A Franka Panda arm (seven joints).
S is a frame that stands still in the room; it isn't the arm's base.
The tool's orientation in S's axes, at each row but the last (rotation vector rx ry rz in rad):
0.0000 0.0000 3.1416
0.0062 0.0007 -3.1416
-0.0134 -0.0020 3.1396
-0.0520 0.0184 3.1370
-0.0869 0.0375 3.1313
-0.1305 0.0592 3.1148
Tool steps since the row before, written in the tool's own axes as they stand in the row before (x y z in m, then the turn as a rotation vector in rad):
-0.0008 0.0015 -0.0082 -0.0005 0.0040 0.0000
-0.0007 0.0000 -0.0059 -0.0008 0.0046 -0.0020
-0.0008 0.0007 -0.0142 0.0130 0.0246 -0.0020
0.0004 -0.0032 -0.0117 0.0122 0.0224 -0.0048
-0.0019 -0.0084 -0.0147 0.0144 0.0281 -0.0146
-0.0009 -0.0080 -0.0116 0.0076 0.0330 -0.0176
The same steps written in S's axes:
0.0008 -0.0015 -0.0082 0.0005 -0.0040 0.0000
0.0007 0.0000 -0.0059 0.0008 -0.0046 -0.0020
0.0009 -0.0007 -0.0142 -0.0130 -0.0246 -0.0021
0.0000 0.0031 -0.0117 -0.0121 -0.0224 -0.0049
0.0028 0.0080 -0.0148 -0.0138 -0.0283 -0.0147
0.0021 0.0075 -0.0118 -0.0069 -0.0335 -0.0169

